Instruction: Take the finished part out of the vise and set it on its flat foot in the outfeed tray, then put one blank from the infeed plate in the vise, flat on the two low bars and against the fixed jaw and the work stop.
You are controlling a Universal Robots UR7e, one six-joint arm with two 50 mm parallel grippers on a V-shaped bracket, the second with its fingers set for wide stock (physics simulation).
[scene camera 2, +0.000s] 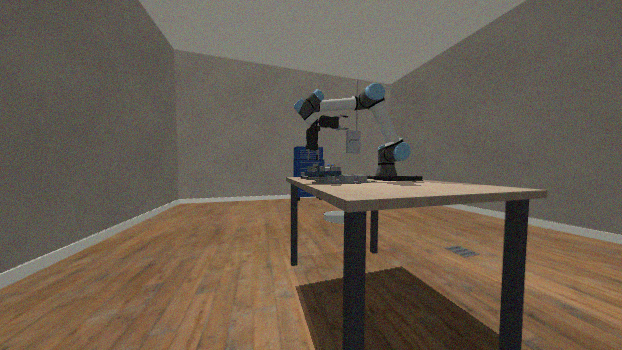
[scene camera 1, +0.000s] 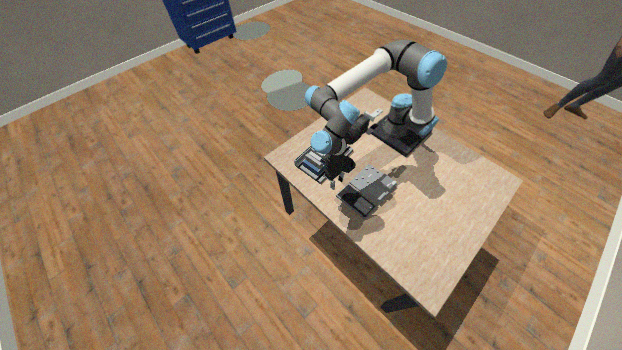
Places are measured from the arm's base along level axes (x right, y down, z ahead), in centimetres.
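Pixels of known places: hand, its tool point: (scene camera 2: 313,157) (scene camera 1: 336,182); arm's base, origin of its link: (scene camera 2: 386,176) (scene camera 1: 394,129).
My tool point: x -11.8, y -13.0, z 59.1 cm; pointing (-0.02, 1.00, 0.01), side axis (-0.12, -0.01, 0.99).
Observation:
Ahead of a thing's pixels: the offset from my tool point to its middle. "pt": to the spot under its first point. Level surfaces: height alone.
The gripper (scene camera 1: 337,181) (scene camera 2: 313,156) points down with its two fingers apart, open, with nothing visible between them. It hangs above the table between the vise and the infeed plate. The second gripper (scene camera 1: 374,115) (scene camera 2: 344,123) on the bracket points sideways, its fingers wide apart and empty. The blue and grey vise {dy +10.3, dx +23.0, dz -12.5 cm} (scene camera 1: 311,165) (scene camera 2: 322,171) is partly hidden by the arm in scene camera 1; whether a part sits in it cannot be told. The light grey infeed plate {dy +14.8, dx -6.6, dz -21.7 cm} (scene camera 1: 367,175) carries grey blanks {dy +12.6, dx -11.3, dz -26.1 cm} (scene camera 1: 389,184). The dark outfeed tray {pt dy +14.2, dx -9.8, dz -2.6 cm} (scene camera 1: 351,207) holds small grey parts, shaded and unclear.
The robot base (scene camera 1: 401,135) (scene camera 2: 386,167) stands on a black plate at the back of the wooden table {dy +15.2 cm} (scene camera 1: 450,225) (scene camera 2: 425,192). The vise, infeed plate and outfeed tray stand close together near one table edge. A blue cabinet (scene camera 1: 202,22) and a person (scene camera 1: 595,82) are away from the table.

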